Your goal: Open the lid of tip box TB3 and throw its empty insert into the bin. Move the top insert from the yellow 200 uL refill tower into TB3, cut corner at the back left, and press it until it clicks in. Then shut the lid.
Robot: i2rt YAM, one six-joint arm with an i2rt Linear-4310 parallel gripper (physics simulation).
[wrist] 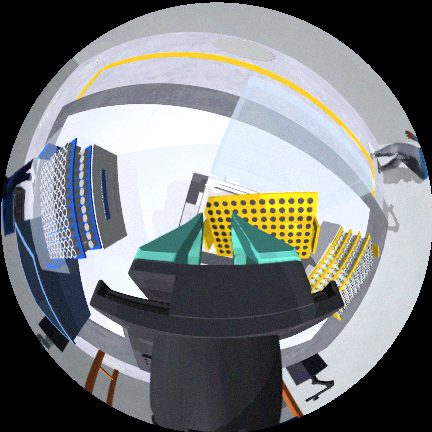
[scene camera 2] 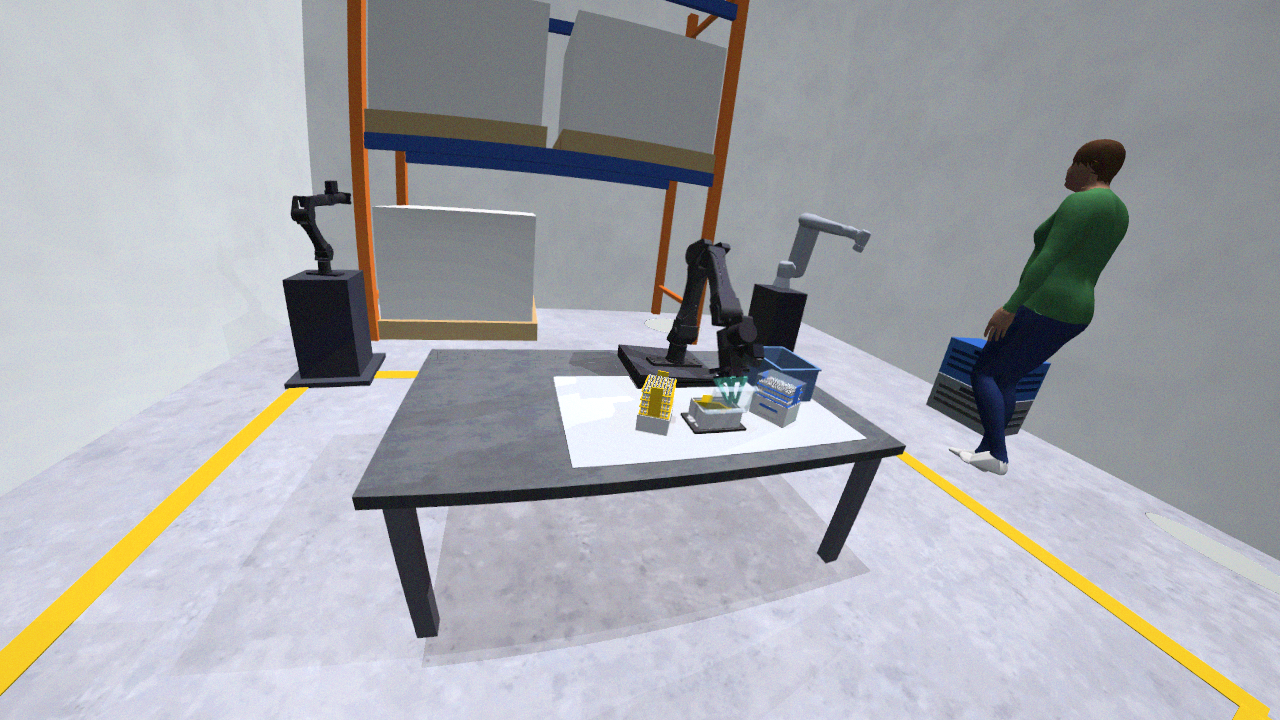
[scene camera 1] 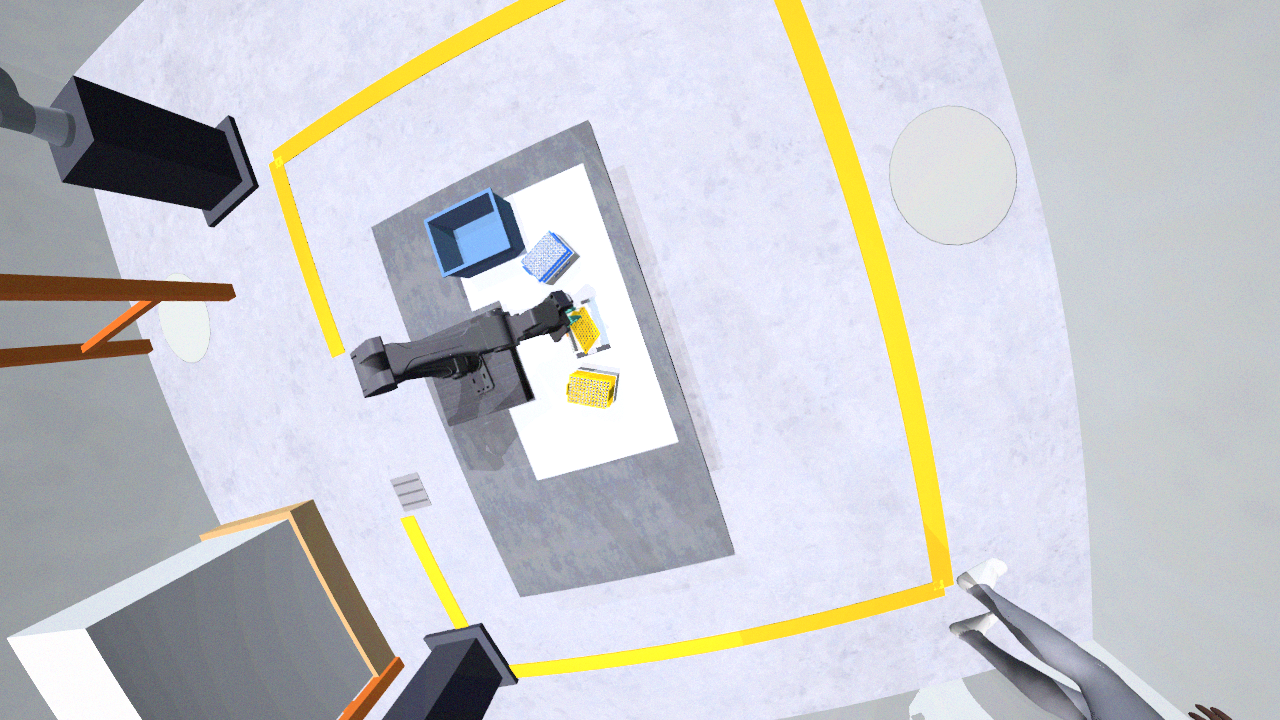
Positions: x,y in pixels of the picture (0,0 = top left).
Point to a blue bin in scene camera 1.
479,233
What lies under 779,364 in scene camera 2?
A blue bin.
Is the gripper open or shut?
Part open.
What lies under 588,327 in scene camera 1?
A yellow insert.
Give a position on a tip box TB3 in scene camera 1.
At 576,348
